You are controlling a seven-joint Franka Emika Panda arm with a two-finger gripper.
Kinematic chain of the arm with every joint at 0, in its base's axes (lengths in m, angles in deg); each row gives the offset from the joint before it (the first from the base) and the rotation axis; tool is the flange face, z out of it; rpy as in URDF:
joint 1: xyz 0 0 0.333 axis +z
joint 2: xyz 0 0 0 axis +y
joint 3: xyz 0 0 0.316 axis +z
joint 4: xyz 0.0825 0 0 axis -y
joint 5: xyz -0.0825 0 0.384 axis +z
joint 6: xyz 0 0 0 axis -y
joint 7: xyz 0.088 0 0 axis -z
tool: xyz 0 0 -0.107 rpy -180 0 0
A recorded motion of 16 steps. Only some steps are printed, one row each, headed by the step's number.
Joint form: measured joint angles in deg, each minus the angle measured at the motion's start. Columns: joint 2, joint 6, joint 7, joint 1, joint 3, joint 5, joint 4.
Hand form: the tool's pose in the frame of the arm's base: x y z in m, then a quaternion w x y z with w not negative. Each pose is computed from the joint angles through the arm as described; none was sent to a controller.
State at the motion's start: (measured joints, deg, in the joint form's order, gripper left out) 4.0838 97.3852 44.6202 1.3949 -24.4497 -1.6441 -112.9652
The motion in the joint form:
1: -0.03 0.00 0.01 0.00 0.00 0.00 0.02
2: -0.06 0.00 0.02 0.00 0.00 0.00 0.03
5: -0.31 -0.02 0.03 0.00 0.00 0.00 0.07
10: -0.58 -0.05 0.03 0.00 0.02 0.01 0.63
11: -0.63 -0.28 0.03 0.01 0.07 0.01 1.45
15: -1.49 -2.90 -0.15 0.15 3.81 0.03 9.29
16: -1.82 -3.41 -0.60 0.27 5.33 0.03 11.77
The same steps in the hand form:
1: 0.4884 -0.2077 0.4147 0.05902 0.81977 -0.54700 -0.15899
2: 0.4884 -0.2077 0.4150 0.05887 0.81978 -0.54710 -0.15869
5: 0.4881 -0.2077 0.4174 0.05762 0.82010 -0.54731 -0.15675
10: 0.4898 -0.2083 0.4238 0.05539 0.82116 -0.54773 -0.15037
11: 0.4924 -0.2087 0.4303 0.05429 0.82214 -0.54782 -0.14500
15: 0.5219 -0.1807 0.4955 0.04351 0.84647 -0.52227 -0.09395
16: 0.5306 -0.1672 0.5176 0.03858 0.85735 -0.50782 -0.07472

